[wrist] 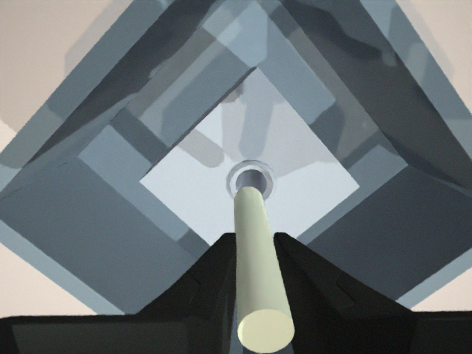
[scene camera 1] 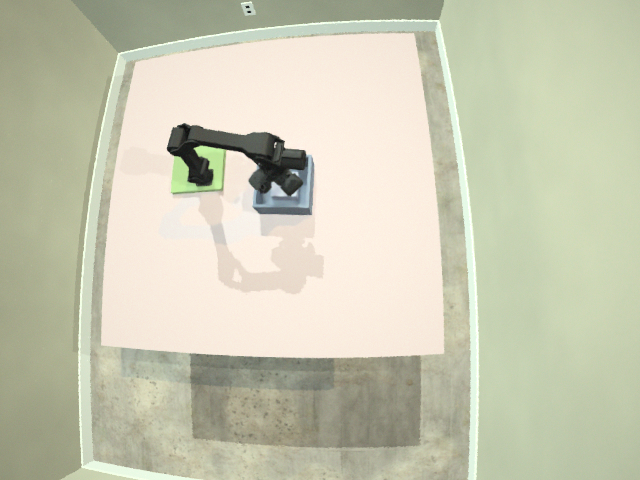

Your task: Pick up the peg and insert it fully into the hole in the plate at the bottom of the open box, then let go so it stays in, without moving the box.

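Places are measured from the arm's base along level axes (x ahead, y down, z left), in centimetres.
Pixels of known places: gripper, fingertip midpoint: [wrist: 254,244] [scene camera 1: 280,178]; arm's base, link origin: [scene camera 1: 204,177].
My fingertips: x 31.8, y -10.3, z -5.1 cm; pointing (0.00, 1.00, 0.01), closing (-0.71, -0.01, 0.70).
Note:
For each thing: its top centre in the pictures, then the offset to it from my fingertips. Level surfaces: height alone.
- pale yellow-green peg, top centre: [wrist: 267,329] dx +0.0, dy -3.9, dz +0.0 cm
- open blue box, top centre: [wrist: 258,214] [scene camera 1: 282,180] dx -0.2, dy +2.9, dz +0.4 cm
- white plate, top centre: [wrist: 251,186] [scene camera 1: 284,183] dx -0.2, dy +6.6, dz +0.4 cm
- pale pink table top, surface height: dy +12.7 cm
My gripper [scene camera 1: 275,181] [wrist: 254,244] is shut on the pale yellow-green peg [wrist: 261,270], which points down between the black fingers. The open blue box [scene camera 1: 284,210] [wrist: 50,269] lies under the gripper. The white plate [scene camera 1: 279,194] [wrist: 315,187] is at the bottom of the box. In the wrist view, the peg's far end overlaps the near edge of the round hole [wrist: 252,178], and much of the hole's dark inside shows beyond it. The height of the peg's tip over the plate is hard to tell. In the scene view, the gripper hides the hole and the peg.
The box's raised walls surround the plate on all sides and stand close around the gripper. The arm's base stands on a green square [scene camera 1: 180,181] to the left of the box. The arm [scene camera 1: 222,139] reaches over from there. Shadows fall on the pale pink table top [scene camera 1: 361,232].

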